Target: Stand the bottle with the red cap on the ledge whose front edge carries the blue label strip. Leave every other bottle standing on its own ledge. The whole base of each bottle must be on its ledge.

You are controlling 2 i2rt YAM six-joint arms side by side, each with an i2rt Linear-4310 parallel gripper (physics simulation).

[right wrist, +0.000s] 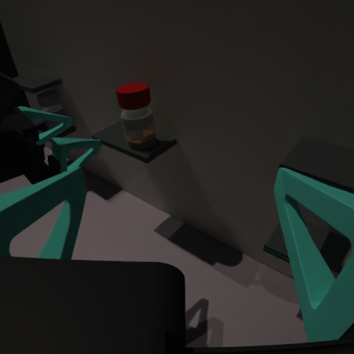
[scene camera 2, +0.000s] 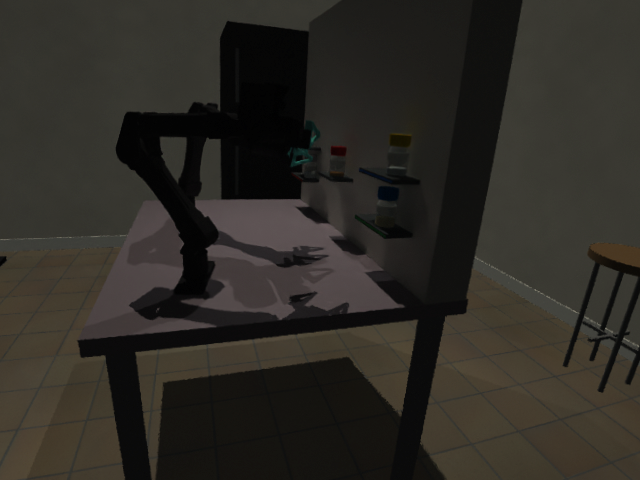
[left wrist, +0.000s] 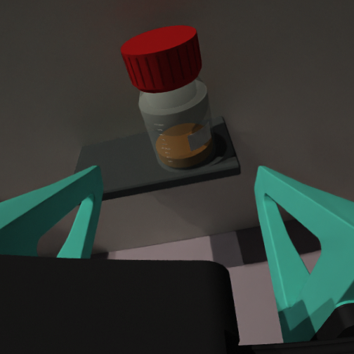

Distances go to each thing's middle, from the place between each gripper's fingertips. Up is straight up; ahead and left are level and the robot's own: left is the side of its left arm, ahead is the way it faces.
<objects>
Now: left hand 10 cm short of the red-capped bottle [left wrist: 163, 63] and 2 cm above it.
My right hand is 210 mm short of the red-capped bottle, 260 mm to the right of it and 110 mm above it.
</objects>
